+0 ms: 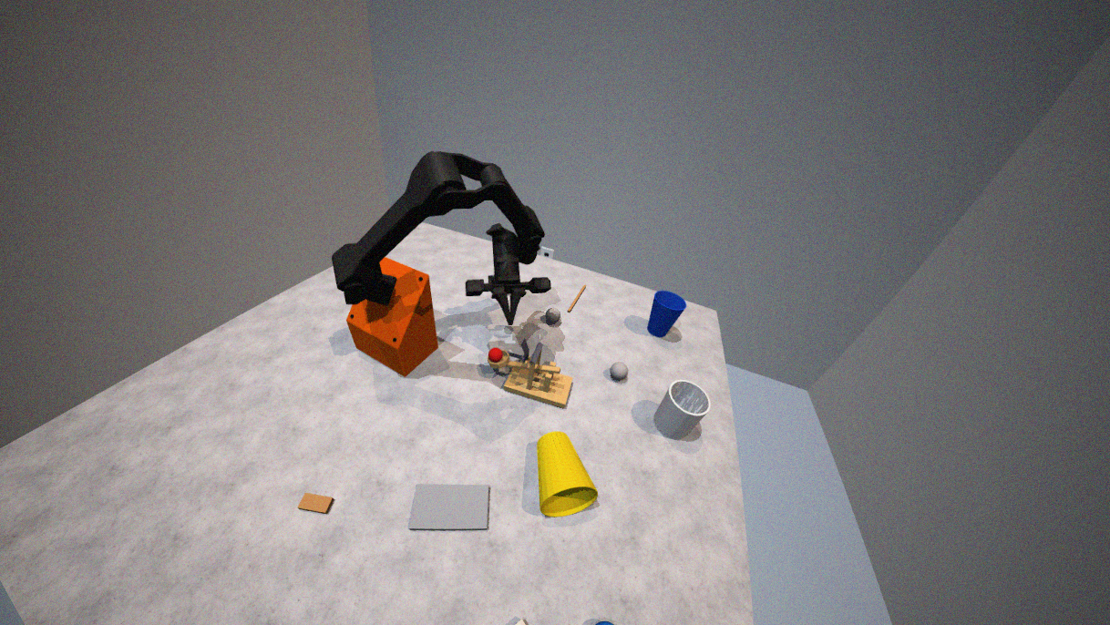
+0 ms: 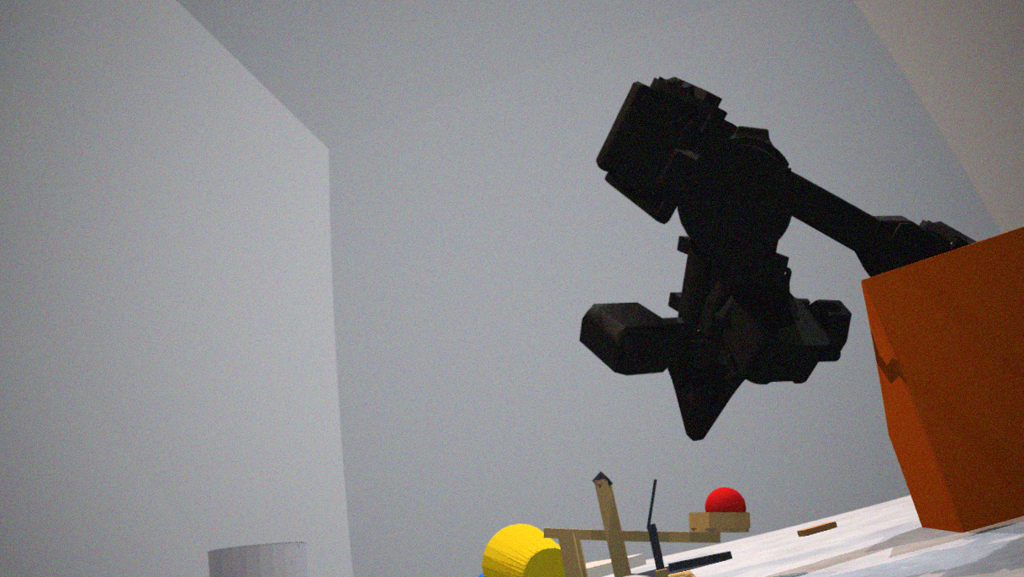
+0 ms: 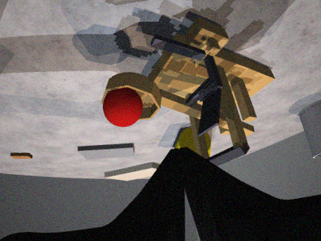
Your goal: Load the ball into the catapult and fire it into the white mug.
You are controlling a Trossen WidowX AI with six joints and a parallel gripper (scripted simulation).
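My gripper tip is now 1 cm past the red ball, 5 cm to the left of it and 5 cm above it. Also, from my gripper tip: grey flat plate (6 cm ahead, 34 cm to the right, 11 cm below); then wooden catapult (6 cm ahead, 3 cm to the right, 6 cm below); then stick (8 cm ahead, 35 cm to the left, 11 cm below).
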